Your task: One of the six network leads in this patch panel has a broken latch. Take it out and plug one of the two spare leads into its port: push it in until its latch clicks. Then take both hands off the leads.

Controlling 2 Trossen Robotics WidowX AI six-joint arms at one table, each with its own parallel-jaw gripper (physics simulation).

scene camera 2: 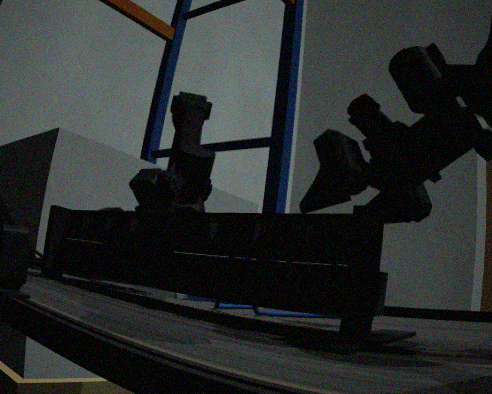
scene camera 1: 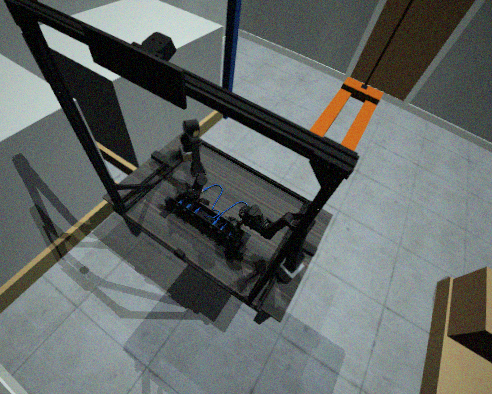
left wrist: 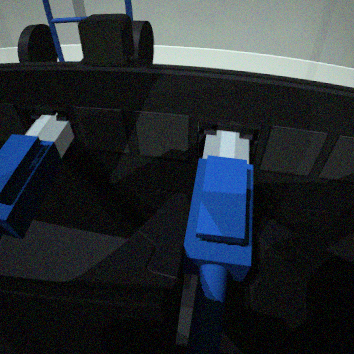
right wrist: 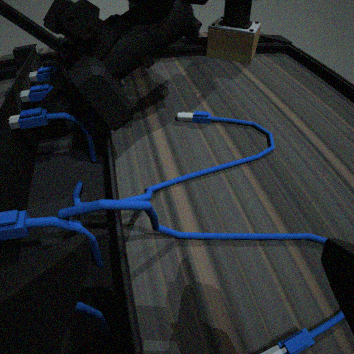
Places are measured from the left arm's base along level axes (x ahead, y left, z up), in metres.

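Where they show: left gripper, fingertip midpoint: (scene camera 2: pixel 111 246) (scene camera 1: pixel 187 211) (left wrist: pixel 200 206); right gripper, fingertip midpoint: (scene camera 1: pixel 235 212) (right wrist: pixel 209 250); left arm's base at its link origin: (scene camera 1: pixel 187 148) (right wrist: pixel 235 23); right arm's base at its link origin: (scene camera 1: pixel 291 265).
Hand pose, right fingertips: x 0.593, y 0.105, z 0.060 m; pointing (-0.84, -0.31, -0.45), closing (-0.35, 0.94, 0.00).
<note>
Things, the pixels of their top centre, and the offset from my right fingertips. "*": a spot on its surface instead. Level surfaces: height alone.
- black patch panel at a spot on its surface: (left wrist: pixel 246 95) * dz -0.024, dx -0.128, dy -0.243 m
- blue plug at a spot on its surface: (left wrist: pixel 223 207) * dz -0.034, dx -0.140, dy -0.221 m
- neighbouring plug at a spot on its surface: (left wrist: pixel 21 168) * dz -0.036, dx -0.098, dy -0.196 m
- wooden table top at its surface level: dz -0.129 m
The black patch panel (scene camera 1: pixel 226 238) (left wrist: pixel 246 95) stands across the table with blue network leads plugged into its ports. In the left wrist view, my left gripper (left wrist: pixel 200 206) (scene camera 1: pixel 199 188) is shut on the blue plug (left wrist: pixel 223 207) of one lead, whose clear tip sits at its port. A neighbouring plug (left wrist: pixel 21 168) lies to its left. Two spare leads lie on the wooden table: one plug (right wrist: pixel 193 116) at mid-table, the other (right wrist: pixel 295 342) near the bottom edge. My right gripper (scene camera 1: pixel 244 215) (scene camera 2: pixel 323 188) is open and empty, hovering by the panel's right end.
The blue cables (right wrist: pixel 211 168) loop across the wooden table top (right wrist: pixel 281 105) behind the panel. A black gantry frame (scene camera 1: pixel 268 121) spans above the table. A tan block (right wrist: pixel 232 42) holds a post at the table's far edge.
</note>
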